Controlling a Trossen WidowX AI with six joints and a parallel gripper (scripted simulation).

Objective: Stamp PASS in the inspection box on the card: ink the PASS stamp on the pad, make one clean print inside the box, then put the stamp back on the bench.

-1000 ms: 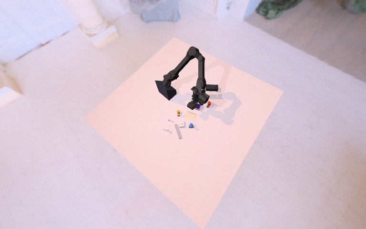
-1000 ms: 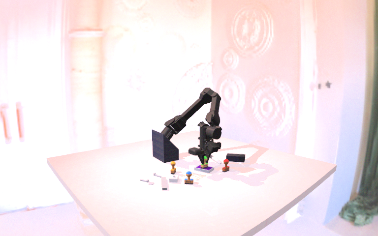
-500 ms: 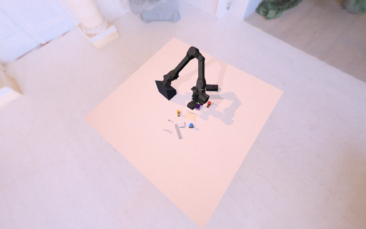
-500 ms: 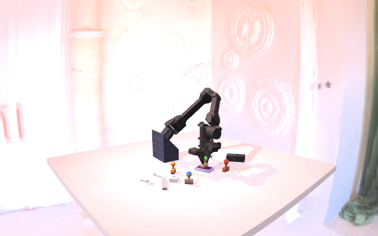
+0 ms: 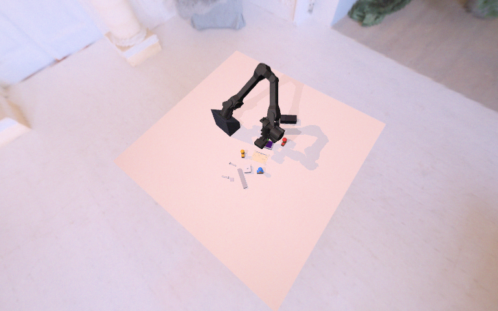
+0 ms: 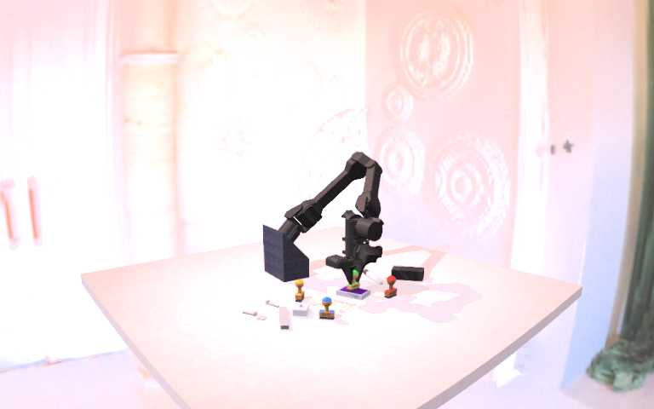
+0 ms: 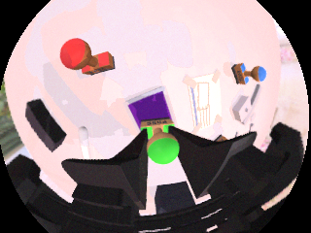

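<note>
Right now the purple ink pad is 30 mm below my gripper tip. Also, from my gripper tip: green-knobbed stamp (right at my gripper tip); red-knobbed stamp (100 mm ahead, 60 mm to the left, 20 mm below); card (10 mm ahead, 100 mm to the right, 40 mm below).
</note>
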